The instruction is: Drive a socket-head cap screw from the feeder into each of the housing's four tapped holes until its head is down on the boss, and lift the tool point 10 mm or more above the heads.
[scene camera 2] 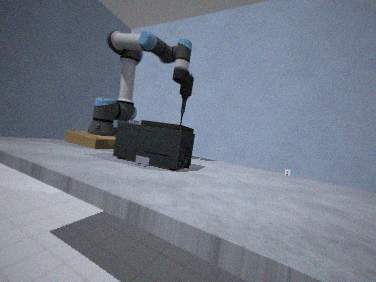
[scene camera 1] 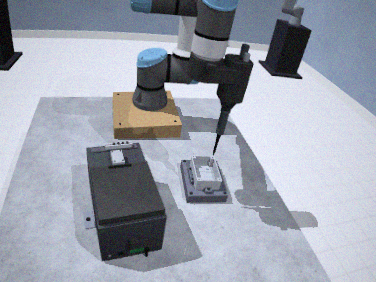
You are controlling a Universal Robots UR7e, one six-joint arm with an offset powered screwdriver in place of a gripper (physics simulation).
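Observation:
The light grey open-topped housing (scene camera 1: 207,183) sits on a dark fixture plate (scene camera 1: 207,198) right of the feeder in scene camera 1; it does not show in scene camera 2. The dark box-shaped feeder (scene camera 1: 130,192) (scene camera 2: 152,142) has a pale rail (scene camera 1: 119,145) with small dark spots at its far end. My screwdriver's tip (scene camera 1: 214,154) (scene camera 2: 181,123) points down, at or just above the housing's far right corner in scene camera 1; the gap is too small to judge. In scene camera 2 the feeder hides what is below the tip. A screw on the tip or in the holes cannot be made out.
The arm stands on a wooden base block (scene camera 1: 147,131) (scene camera 2: 90,140) behind the feeder. A small white block (scene camera 1: 117,157) sits on the feeder's far part. The grey table (scene camera 1: 240,250) (scene camera 2: 250,210) carries everything. Dark pedestals (scene camera 1: 287,47) (scene camera 1: 4,40) stand beyond it on the floor.

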